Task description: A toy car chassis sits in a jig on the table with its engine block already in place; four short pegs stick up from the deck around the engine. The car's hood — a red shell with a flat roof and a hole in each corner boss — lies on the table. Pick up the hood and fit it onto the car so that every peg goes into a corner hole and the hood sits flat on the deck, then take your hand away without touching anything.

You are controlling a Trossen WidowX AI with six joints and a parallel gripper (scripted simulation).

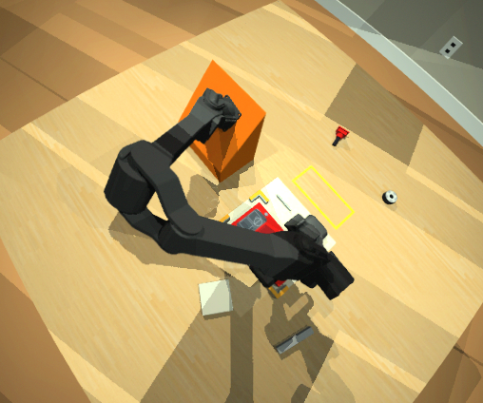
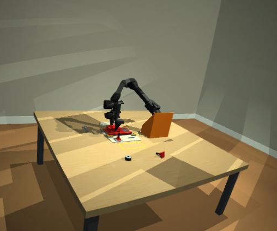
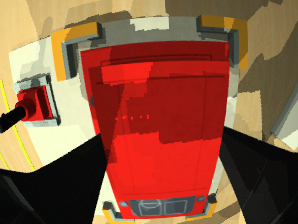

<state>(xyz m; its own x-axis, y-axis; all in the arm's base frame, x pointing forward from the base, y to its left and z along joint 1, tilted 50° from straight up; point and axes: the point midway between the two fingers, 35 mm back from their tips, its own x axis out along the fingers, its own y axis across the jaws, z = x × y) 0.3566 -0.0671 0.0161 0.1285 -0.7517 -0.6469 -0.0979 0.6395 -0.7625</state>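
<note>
Now: the red hood 10 mm above my gripper tip. From my gripper tip the other things lie so: grey bar 190 mm ahead, 80 mm to the right, 40 mm below; then grey engine block 20 mm below; then white pad 190 mm to the right, 40 mm below.
</note>
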